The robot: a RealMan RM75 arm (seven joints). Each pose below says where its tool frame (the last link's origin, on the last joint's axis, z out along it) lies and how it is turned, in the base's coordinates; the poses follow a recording.
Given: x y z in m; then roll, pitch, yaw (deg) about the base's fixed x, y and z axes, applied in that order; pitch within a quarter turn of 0, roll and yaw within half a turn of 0.
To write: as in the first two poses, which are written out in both.
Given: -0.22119, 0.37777, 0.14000, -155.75, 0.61, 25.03
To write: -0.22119, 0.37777, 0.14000, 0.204, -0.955, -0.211, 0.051
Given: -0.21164, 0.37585, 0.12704, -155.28, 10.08, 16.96
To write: -0.21164, 0.37585, 0.12704, 0.198, -0.965, -0.125, 0.116
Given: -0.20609, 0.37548, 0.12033, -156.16, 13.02, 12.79
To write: -0.20609, 0.37548, 0.12033, 0.192, -0.969, -0.085, 0.133
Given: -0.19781, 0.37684, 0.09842, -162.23, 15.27, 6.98
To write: -0.19781, 0.37684, 0.09842, 0.145, -0.979, -0.039, 0.140
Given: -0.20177, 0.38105, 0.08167, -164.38, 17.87, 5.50
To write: -0.20177, 0.38105, 0.08167, 0.127, -0.979, -0.026, 0.160
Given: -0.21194, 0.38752, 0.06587, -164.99, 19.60, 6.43
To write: -0.21194, 0.38752, 0.06587, 0.119, -0.977, -0.033, 0.176
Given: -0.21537, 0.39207, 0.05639, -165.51, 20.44, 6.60
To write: -0.21537, 0.39207, 0.05639, 0.114, -0.976, -0.034, 0.183
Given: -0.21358, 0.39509, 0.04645, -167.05, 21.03, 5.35
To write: -0.21358, 0.39509, 0.04645, 0.102, -0.977, -0.025, 0.186
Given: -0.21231, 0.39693, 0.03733, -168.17, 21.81, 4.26
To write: -0.21231, 0.39693, 0.03733, 0.094, -0.977, -0.017, 0.192
